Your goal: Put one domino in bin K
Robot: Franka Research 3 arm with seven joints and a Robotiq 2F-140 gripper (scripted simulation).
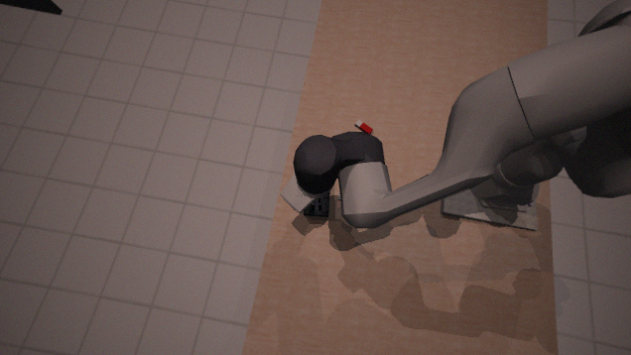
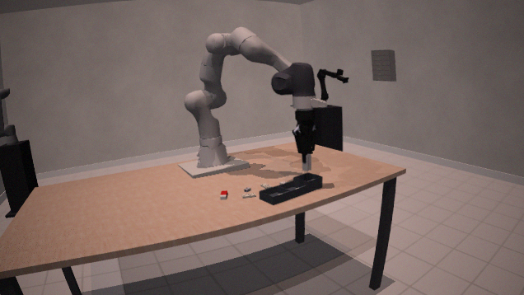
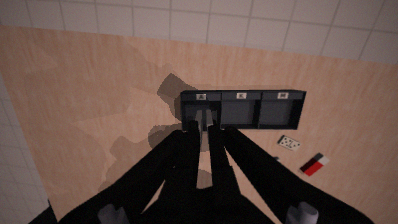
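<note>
Right now my hand is 100 mm above the white domino, 90 mm past it and 50 mm to the left of it. The rest, counted from my hand: red-and-white block (320 mm to the right, 100 mm below, 70 mm behind); then bin (90 mm below, 70 mm to the right, 20 mm ahead); then grey piece (220 mm to the right, 100 mm below, 100 mm behind).
</note>
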